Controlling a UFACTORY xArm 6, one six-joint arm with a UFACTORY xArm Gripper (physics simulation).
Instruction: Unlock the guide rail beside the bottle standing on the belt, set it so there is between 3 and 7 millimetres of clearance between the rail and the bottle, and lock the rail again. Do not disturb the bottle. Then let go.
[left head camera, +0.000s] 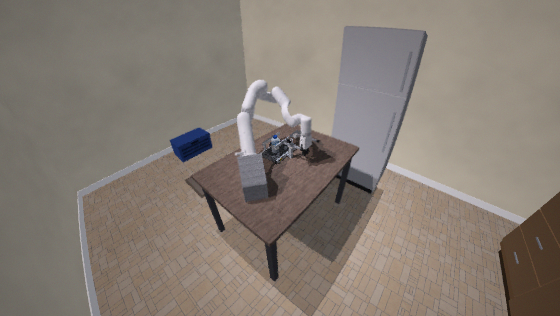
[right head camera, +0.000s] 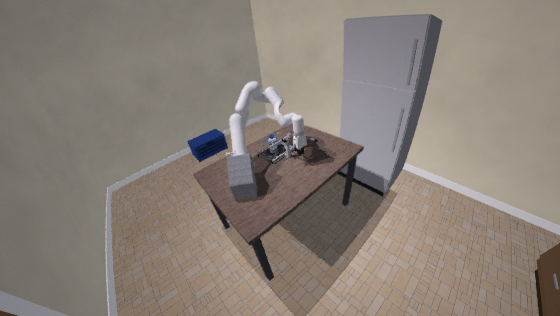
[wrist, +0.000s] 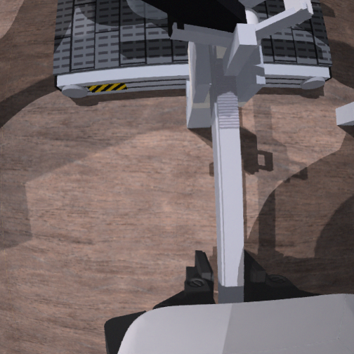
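Where they show: gripper, fingertip midpoint: (left head camera: 305, 154) (right head camera: 300, 154); arm's base at its link origin: (left head camera: 249, 157) (right head camera: 240, 157).
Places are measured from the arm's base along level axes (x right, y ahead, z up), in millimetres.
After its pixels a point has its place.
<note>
The bottle (left head camera: 275, 142) @[y 311, x -134, z -66 mm] (right head camera: 272, 144) @[y 311, x -129, z -82 mm] with a blue cap stands upright on the dark belt (wrist: 150, 50); in the wrist view the bottle cannot be made out. A pale rod (wrist: 229, 200) with ridged marks runs from the clamp block (wrist: 199, 112) at the belt's near edge toward me. A black lever (wrist: 215, 12) lies across the clamp's top. The guide rail and its gap to the bottle are too small or hidden to judge. My gripper (left head camera: 305, 151) @[y 433, x 83, z -125 mm] (right head camera: 300, 152) @[y 433, x 83, z -125 mm] (wrist: 218, 268) is shut on the rod's outer end; the end itself is hidden under the gripper body.
The conveyor stands on the wooden table (left head camera: 295, 187) @[y 187, x 243, z -202 mm] (right head camera: 285, 190) @[y 170, x 261, z -202 mm]. The grey arm base block (left head camera: 253, 177) @[y -63, x 139, z -41 mm] (right head camera: 242, 176) @[y -53, x 144, z -40 mm] is at the table's near left. A pale bar end (wrist: 346, 115) juts in at the right of the wrist view. A fridge (left head camera: 380, 65) stands behind the table.
</note>
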